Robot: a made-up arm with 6 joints.
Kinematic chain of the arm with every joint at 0, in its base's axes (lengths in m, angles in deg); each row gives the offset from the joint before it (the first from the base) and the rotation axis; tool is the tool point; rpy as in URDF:
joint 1: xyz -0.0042 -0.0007 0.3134 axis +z
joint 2: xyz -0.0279 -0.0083 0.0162 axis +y
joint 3: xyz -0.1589 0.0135 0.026 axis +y
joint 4: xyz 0.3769 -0.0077 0.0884 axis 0.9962 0 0.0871
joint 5: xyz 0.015 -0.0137 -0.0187 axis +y
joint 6: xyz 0.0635 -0.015 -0.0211 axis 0.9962 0 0.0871
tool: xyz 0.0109 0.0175 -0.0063 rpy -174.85 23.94 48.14
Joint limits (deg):
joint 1: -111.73..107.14
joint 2: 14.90..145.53
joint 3: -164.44..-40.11
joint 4: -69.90..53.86
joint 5: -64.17..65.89
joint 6: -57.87..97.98
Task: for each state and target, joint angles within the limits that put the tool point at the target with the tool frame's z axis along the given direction. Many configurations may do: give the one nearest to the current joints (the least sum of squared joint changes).
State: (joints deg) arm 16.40 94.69 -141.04 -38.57 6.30 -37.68
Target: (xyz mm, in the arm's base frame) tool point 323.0 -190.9 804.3 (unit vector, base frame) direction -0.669 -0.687 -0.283
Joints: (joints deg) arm -20.58 110.73 -149.93 -43.03 5.85 -33.63
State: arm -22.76 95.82 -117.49 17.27 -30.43 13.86
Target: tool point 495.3 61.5 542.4 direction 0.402 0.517 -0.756
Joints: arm 9.46 106.25 -100.87 25.68 -53.76 20.01
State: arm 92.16 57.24 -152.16 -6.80 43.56 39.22
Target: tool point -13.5 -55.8 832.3 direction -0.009 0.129 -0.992
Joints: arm 79.06 25.74 -101.74 6.80 49.22 15.37
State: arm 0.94 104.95 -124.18 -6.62 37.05 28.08
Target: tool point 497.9 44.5 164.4 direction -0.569 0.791 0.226
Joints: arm 4.47 141.09 -103.87 25.49 15.39 67.44
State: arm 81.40 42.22 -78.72 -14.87 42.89 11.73
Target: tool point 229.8 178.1 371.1 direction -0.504 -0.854 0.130
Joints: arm 44.31 54.31 -40.11 -12.86 59.83 -0.39
